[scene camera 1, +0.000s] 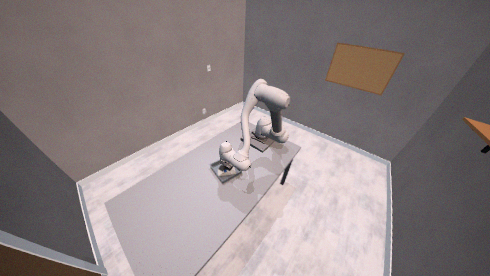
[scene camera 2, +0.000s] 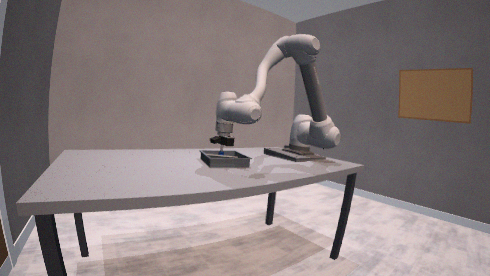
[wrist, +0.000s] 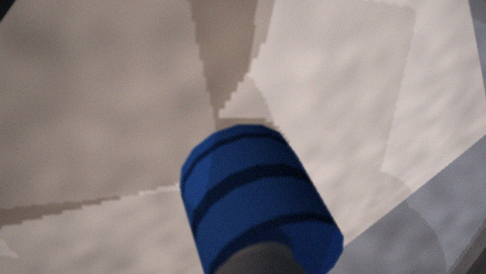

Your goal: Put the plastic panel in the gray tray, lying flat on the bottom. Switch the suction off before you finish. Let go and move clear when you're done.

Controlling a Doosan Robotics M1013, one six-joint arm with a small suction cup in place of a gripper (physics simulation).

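Where they show: hand, its tool point: (scene camera 1: 225, 171) (wrist: 249, 166); arm's base, origin of its link: (scene camera 1: 260, 137) (scene camera 2: 298, 152).
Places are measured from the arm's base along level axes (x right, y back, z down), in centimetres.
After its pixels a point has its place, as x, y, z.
The plastic panel (scene camera 1: 227, 174) @[-1.3, -69.4, -2.4] (scene camera 2: 227, 156) @[-2.8, -67.4, -2.4] (wrist: 100, 100) @[0.7, -69.2, -2.4] is pale beige. It sits inside the walls of the gray tray (scene camera 1: 216, 173) @[7.8, -74.0, -2.3] (scene camera 2: 227, 163) @[-4.8, -68.8, 0.7] (wrist: 390, 240) @[10.5, -60.8, 2.6]. In scene camera 2 its thin edge shows just below the tray rim and looks slightly slanted; whether it touches the bottom is hidden. My gripper (scene camera 1: 226, 170) (scene camera 2: 221, 153) (wrist: 230, 145), a blue suction cup, points down into the tray. In the wrist view its lip meets the panel's upper face with no visible gap, and it appears shut on the panel. The cup hides the contact spot.
The tray stands on the gray table (scene camera 1: 165, 215) @[16.8, -123.9, 2.8] (scene camera 2: 120, 175) @[-2.3, -123.5, 2.9], its walls close around the cup. The robot's base plate (scene camera 1: 262, 145) @[-8.7, -12.6, 0.1] (scene camera 2: 295, 156) @[-8.6, -15.8, 0.3] is on the table to the right of the tray. The arm arches over the table between them.
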